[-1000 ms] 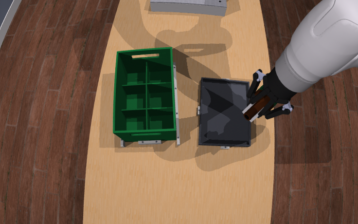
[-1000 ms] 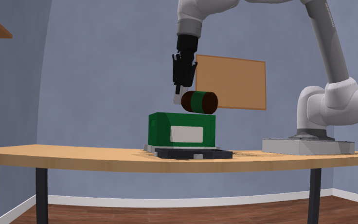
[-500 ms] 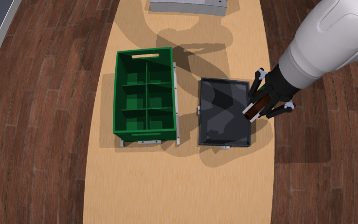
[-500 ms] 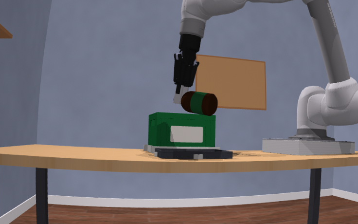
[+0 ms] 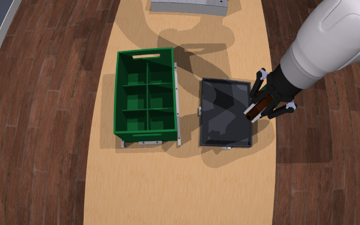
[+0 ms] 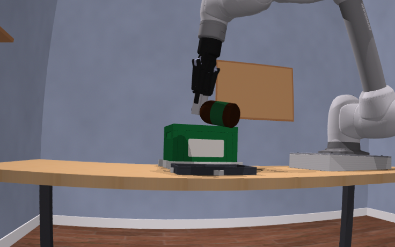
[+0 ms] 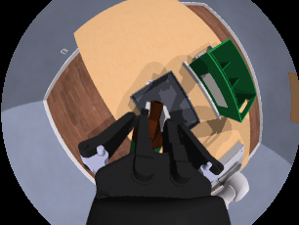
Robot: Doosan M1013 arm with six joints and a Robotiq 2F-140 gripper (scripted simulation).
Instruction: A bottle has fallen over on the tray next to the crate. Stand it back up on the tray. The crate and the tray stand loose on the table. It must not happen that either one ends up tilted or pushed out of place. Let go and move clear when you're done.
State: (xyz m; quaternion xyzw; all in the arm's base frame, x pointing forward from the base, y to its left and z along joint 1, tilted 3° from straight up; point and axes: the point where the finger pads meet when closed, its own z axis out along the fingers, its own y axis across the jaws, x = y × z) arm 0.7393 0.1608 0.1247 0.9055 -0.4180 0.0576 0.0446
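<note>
Now: hand 30 mm past the brown bottle, 40 mm to the right of it and 30 mm above it. The rest, counted from my hand: dark tray (50 mm behind, 40 mm to the right, 210 mm below); then green crate (80 mm behind, 320 mm to the right, 140 mm below).
</note>
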